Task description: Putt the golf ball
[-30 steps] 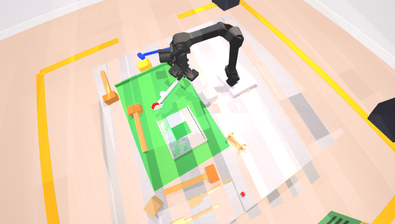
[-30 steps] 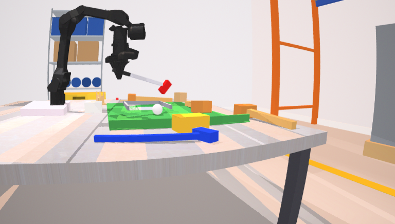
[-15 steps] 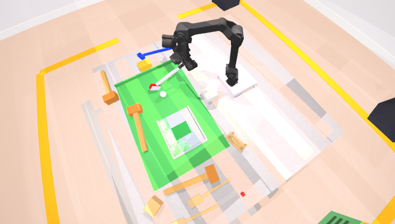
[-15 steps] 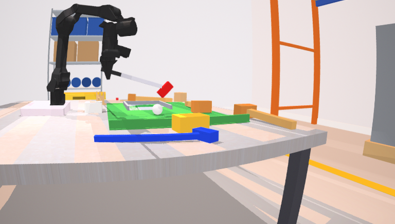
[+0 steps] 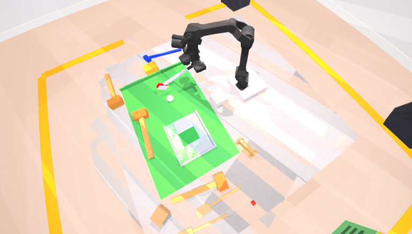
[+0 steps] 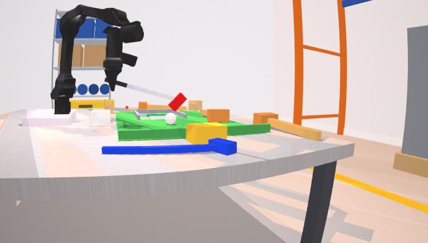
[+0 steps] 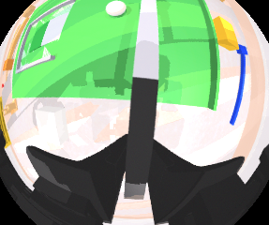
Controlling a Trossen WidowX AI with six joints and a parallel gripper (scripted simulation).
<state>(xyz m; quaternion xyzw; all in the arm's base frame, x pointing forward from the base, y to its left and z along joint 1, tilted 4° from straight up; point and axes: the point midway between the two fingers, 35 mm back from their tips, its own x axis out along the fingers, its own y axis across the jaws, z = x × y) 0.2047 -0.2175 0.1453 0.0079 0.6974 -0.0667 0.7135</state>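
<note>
Right now the red putter is 120 mm ahead of my gripper tip and 10 mm to the right of it. Round my gripper tip: green mat 270 mm ahead, 160 mm to the left, 130 mm below; white block 30 mm behind, 210 mm to the left, 110 mm below; white golf ball 220 mm ahead, 40 mm to the left, 100 mm below.
</note>
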